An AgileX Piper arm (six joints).
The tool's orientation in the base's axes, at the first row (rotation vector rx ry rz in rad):
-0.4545, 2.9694, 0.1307
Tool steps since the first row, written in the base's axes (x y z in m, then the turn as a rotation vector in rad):
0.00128, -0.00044, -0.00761, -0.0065, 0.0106, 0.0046
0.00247, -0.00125, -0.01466, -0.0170, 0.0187, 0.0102
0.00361, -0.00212, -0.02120, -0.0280, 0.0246, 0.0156
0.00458, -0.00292, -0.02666, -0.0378, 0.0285, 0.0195
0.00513, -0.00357, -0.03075, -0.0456, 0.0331, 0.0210
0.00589, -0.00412, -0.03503, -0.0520, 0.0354, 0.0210
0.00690, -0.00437, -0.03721, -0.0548, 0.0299, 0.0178
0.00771, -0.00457, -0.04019, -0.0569, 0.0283, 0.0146
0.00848, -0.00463, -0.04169, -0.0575, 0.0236, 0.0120
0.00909, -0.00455, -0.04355, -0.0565, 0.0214, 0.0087
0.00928, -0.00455, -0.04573, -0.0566, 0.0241, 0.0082
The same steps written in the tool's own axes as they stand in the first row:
0.00003, -0.00130, 0.00762, 0.0024, 0.0123, -0.0042
0.00017, -0.00289, 0.01464, 0.0091, 0.0236, -0.0101
0.00029, -0.00449, 0.02114, 0.0170, 0.0329, -0.0161
0.00041, -0.00590, 0.02656, 0.0246, 0.0398, -0.0208
0.00067, -0.00695, 0.03059, 0.0304, 0.0467, -0.0227
0.00074, -0.00798, 0.03485, 0.0358, 0.0508, -0.0232
0.00017, -0.00867, 0.03710, 0.0405, 0.0462, -0.0210
-0.00010, -0.00930, 0.04011, 0.0434, 0.0451, -0.0182
-0.00059, -0.00969, 0.04168, 0.0457, 0.0406, -0.0162
-0.00092, -0.00992, 0.04360, 0.0459, 0.0380, -0.0131
-0.00078, -0.01012, 0.04577, 0.0453, 0.0406, -0.0123

